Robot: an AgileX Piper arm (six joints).
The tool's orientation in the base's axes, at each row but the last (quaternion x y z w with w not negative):
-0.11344, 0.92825, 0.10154, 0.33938
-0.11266, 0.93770, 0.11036, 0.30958
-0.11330, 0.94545, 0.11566, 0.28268
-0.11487, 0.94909, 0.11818, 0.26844
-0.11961, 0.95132, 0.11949, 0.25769
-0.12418, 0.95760, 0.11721, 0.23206
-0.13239, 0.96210, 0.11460, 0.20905
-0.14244, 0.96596, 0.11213, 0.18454
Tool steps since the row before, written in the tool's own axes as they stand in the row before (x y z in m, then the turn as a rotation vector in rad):
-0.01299, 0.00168, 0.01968, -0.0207, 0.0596, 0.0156
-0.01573, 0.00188, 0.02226, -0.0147, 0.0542, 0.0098
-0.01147, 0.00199, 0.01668, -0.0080, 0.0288, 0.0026
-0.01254, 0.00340, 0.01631, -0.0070, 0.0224, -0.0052
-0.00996, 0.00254, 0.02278, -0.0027, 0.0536, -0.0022
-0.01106, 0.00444, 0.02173, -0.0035, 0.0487, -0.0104
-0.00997, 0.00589, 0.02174, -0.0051, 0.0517, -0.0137
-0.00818, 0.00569, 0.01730, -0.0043, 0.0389, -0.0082
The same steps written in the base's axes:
0.02114, 0.00867, -0.00607, 0.0082, 0.0639, 0.0085
0.02416, 0.01020, -0.00767, 0.0018, 0.0563, 0.0087
0.01726, 0.00831, -0.00683, -0.0002, 0.0292, 0.0068
0.01731, 0.00982, -0.00622, -0.0030, 0.0208, 0.0117
0.01814, 0.01063, -0.01352, -0.0143, 0.0503, 0.0121
0.01726, 0.01234, -0.01281, -0.0155, 0.0436, 0.0188
0.01505, 0.01359, -0.01398, -0.0163, 0.0458, 0.0229
0.01110, 0.01189, -0.01158, -0.0111, 0.0351, 0.0155

